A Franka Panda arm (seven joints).
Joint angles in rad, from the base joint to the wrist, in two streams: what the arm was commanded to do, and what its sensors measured. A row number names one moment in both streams.
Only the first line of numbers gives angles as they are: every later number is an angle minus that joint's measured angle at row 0.
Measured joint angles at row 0:
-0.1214 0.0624 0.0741 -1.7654 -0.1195 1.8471 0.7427
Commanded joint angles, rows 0 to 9:
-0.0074 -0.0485 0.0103 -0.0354 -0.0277 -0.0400 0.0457
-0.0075 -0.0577 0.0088 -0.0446 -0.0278 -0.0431 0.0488
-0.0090 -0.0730 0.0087 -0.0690 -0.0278 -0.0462 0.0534
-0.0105 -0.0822 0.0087 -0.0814 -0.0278 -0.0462 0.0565
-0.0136 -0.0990 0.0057 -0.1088 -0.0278 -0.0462 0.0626
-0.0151 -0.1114 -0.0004 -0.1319 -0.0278 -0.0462 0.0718
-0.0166 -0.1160 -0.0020 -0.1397 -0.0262 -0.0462 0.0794
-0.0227 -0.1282 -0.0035 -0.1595 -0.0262 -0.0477 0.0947
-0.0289 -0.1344 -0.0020 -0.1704 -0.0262 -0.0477 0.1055
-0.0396 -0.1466 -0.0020 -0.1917 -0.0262 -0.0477 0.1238
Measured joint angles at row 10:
-0.0145 -0.0801 -0.0050 -0.1072 -0.0116 -0.0395 0.0680
